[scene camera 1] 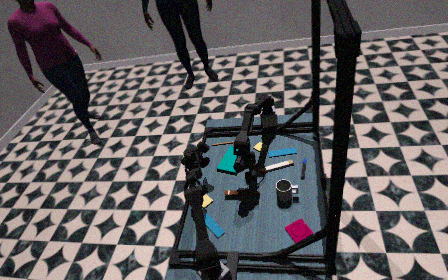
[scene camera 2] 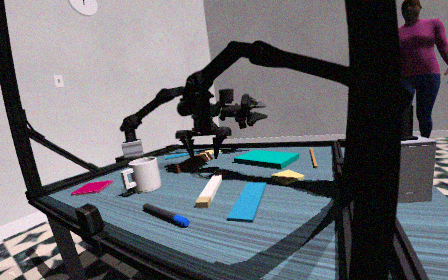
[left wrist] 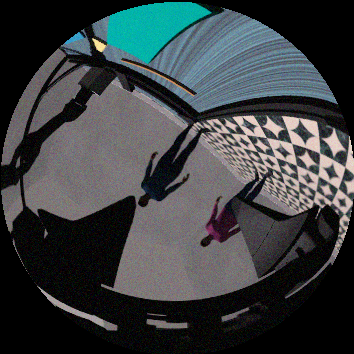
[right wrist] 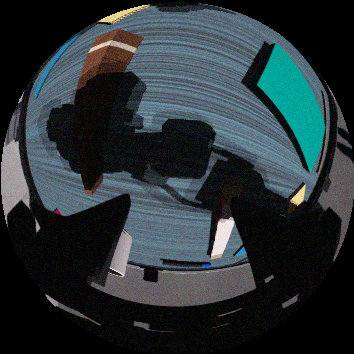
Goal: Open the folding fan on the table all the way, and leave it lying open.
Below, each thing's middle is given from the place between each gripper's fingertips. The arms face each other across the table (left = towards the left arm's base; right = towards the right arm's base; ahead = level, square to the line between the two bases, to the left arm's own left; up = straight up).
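Scene:
The teal book [scene camera 2: 278, 160] is 180 mm ahead of my right hand, and it is also 130 mm to the right of that hand and 40 mm below it. Counted from my left hand, I see the book 70 mm to the right, 160 mm below and 180 mm behind.

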